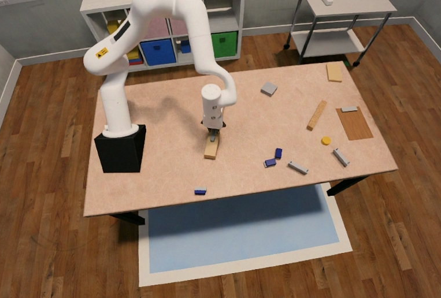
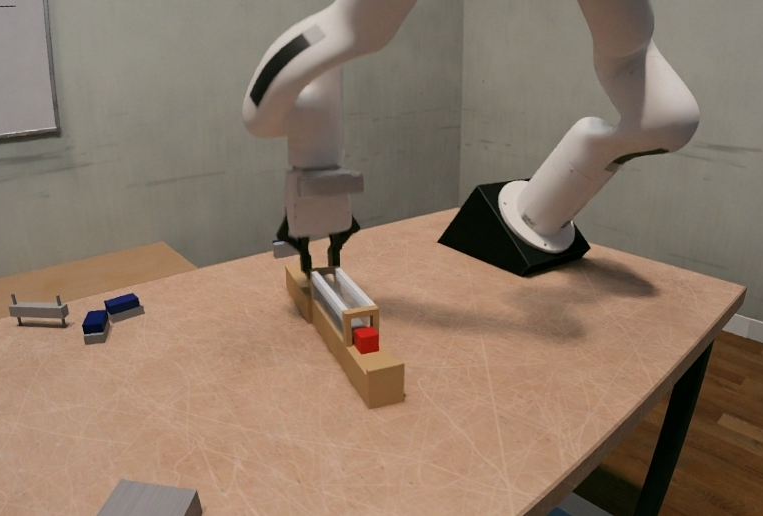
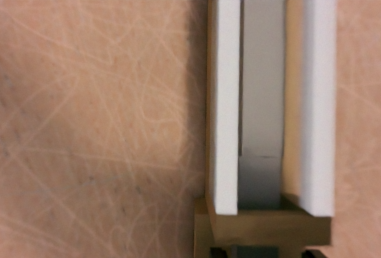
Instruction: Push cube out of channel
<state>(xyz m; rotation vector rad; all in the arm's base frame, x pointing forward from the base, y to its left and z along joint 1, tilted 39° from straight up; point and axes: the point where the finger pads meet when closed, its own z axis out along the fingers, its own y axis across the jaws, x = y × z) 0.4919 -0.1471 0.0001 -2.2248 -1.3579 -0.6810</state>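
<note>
Now: hand 40 mm above the pale grey bar. The rest, counted from my hand: wooden channel (100 mm to the left, 40 mm below, 40 mm ahead); then blue block (300 mm to the right, 140 mm behind, 80 mm below); then red cube (190 mm to the left, 80 mm ahead, 40 mm below).
</note>
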